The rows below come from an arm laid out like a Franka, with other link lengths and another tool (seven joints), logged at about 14 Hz.
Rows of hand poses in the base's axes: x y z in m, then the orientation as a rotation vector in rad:
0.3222 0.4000 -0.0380 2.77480 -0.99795 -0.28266
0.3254 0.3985 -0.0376 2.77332 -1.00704 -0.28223
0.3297 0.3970 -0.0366 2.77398 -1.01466 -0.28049
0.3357 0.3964 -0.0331 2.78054 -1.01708 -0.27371
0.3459 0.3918 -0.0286 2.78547 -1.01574 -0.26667
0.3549 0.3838 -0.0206 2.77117 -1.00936 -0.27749
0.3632 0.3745 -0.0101 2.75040 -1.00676 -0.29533
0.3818 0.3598 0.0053 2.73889 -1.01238 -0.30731
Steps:
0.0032 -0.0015 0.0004 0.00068 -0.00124 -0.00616
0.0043 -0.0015 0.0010 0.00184 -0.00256 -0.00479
0.0060 -0.0006 0.0035 0.00425 -0.00683 -0.00018
0.0102 -0.0046 0.0045 0.00185 -0.00575 0.00205
0.0090 -0.0080 0.0080 -0.01081 0.01269 0.00136
0.0083 -0.0093 0.0105 -0.01332 0.01865 -0.00257
0.0186 -0.0147 0.0154 -0.00500 0.01037 -0.00629

